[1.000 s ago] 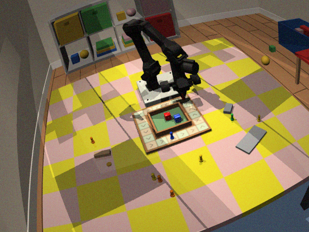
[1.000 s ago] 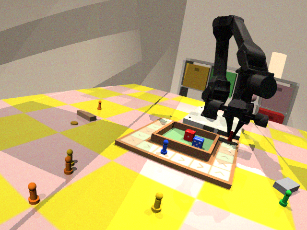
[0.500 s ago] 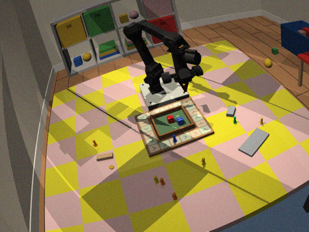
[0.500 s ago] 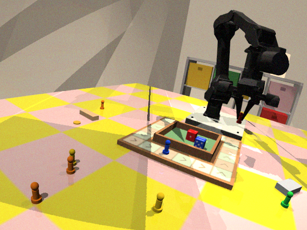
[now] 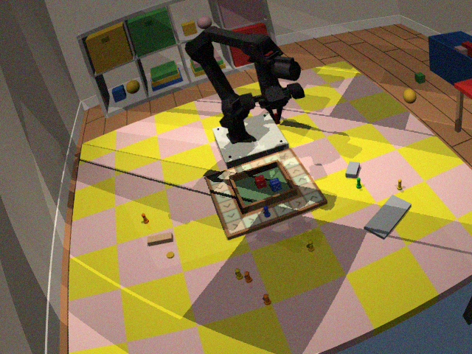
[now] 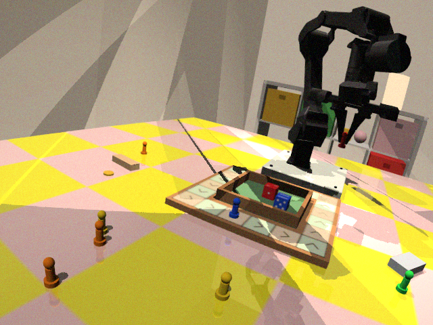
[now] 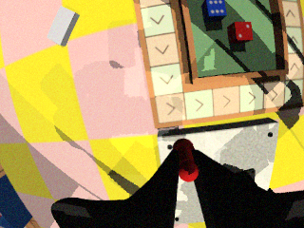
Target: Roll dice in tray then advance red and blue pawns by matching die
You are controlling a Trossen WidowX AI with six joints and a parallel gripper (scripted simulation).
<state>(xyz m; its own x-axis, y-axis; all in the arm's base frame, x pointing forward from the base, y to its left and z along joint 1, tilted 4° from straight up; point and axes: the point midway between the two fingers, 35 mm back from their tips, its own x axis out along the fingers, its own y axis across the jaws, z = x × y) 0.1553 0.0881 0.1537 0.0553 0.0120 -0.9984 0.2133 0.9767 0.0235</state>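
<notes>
The blue pawn is 220 mm ahead of my gripper tip, 150 mm to the right of it and 120 mm below it. The rest, counted from my gripper tip: green pawn (250 mm ahead, 130 mm to the left, 130 mm below); red pawn (10 mm above); small grey block (180 mm ahead, 150 mm to the left, 140 mm below).
</notes>
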